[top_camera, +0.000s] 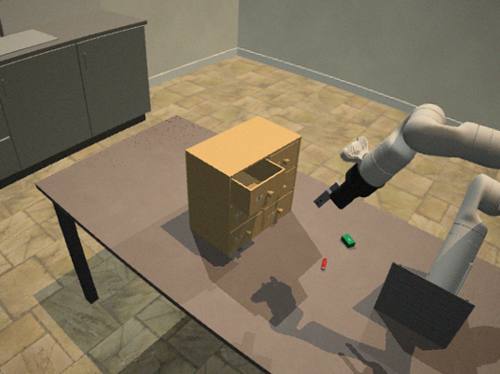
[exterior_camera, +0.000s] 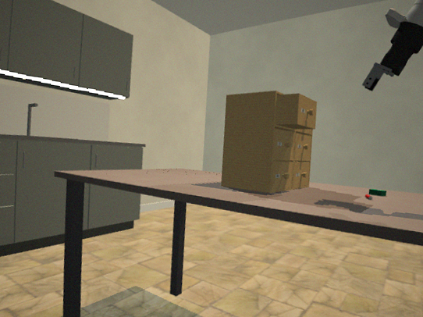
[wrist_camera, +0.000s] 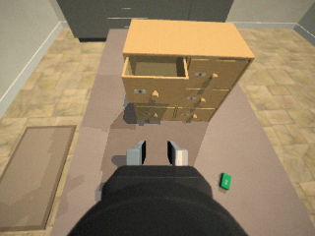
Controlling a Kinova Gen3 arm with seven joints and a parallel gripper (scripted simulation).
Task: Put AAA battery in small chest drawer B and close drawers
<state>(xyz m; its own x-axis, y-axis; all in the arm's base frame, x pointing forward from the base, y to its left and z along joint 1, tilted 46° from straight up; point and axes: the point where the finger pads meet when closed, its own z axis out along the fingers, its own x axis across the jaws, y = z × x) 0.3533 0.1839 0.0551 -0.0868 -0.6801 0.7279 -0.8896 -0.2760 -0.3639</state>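
My gripper is now 10 mm past the red AAA battery, 100 mm to the left of it and 330 mm above it. Round my hand: green block: 10 mm behind, 250 mm to the right, 320 mm below.
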